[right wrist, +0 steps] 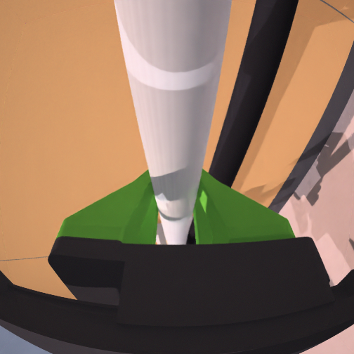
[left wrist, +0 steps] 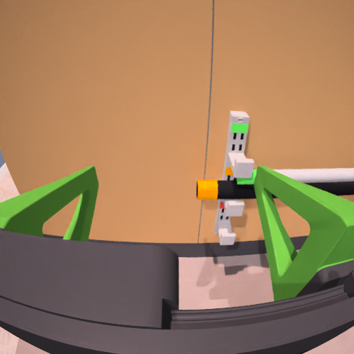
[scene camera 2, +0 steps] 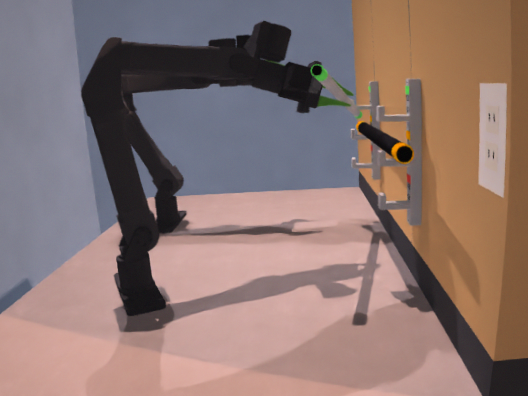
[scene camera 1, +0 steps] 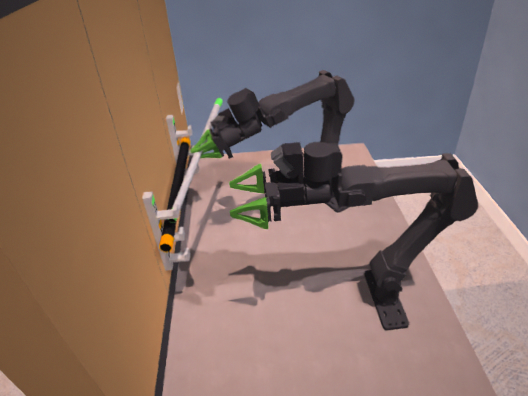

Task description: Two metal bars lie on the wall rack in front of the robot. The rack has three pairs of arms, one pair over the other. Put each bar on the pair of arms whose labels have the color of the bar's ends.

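Places are measured from the left arm's base along level axes (x ahead, y left, z up), in metres.
Where they show: left gripper, fingertip midpoint: (scene camera 1: 229, 198); right gripper, fingertip midpoint: (scene camera 2: 351, 100) (scene camera 1: 192, 154); left arm's base, origin of the base link: (scene camera 2: 168, 222) (scene camera 1: 385, 298); right arm's base, origin of the base link: (scene camera 2: 138, 291).
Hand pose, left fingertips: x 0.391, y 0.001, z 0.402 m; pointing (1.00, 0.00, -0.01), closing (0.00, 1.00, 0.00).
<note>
Each offset is from my left fingertips to the centre of the thing.
The white bar with green ends {dx +0.093, dy -0.316, dz -0.068 m} (scene camera 1: 187, 182) (scene camera 2: 337, 91) (left wrist: 310, 175) (right wrist: 172, 115) slants in front of the rack (scene camera 1: 151, 217) (scene camera 2: 415, 175) (left wrist: 238, 116). My right gripper (scene camera 1: 195, 151) (scene camera 2: 351, 99) (right wrist: 175, 173) is shut on it. Its far end in scene camera 1 sticks up and away from the wall; its other end is low, just under the tip of a green-labelled top arm (left wrist: 243, 165). Contact there cannot be told. The black bar with orange ends {dx +0.168, dy -0.288, dz -0.155 m} (scene camera 1: 178, 175) (scene camera 2: 380, 137) (left wrist: 232, 189) (right wrist: 262, 75) lies on the middle, orange-labelled arms. My left gripper (scene camera 1: 231, 199) (left wrist: 175, 174) is open and empty, away from the rack.
The rack's lowest arms (scene camera 2: 395, 204) have red labels and hold no bar. The wooden wall (scene camera 1: 60, 150) (scene camera 2: 457, 150) stands behind the rack. An outlet plate {dx +0.200, dy -0.802, dz -0.102 m} (scene camera 2: 492, 140) is on it. The left gripper is close to the right arm's wrist in scene camera 1.
</note>
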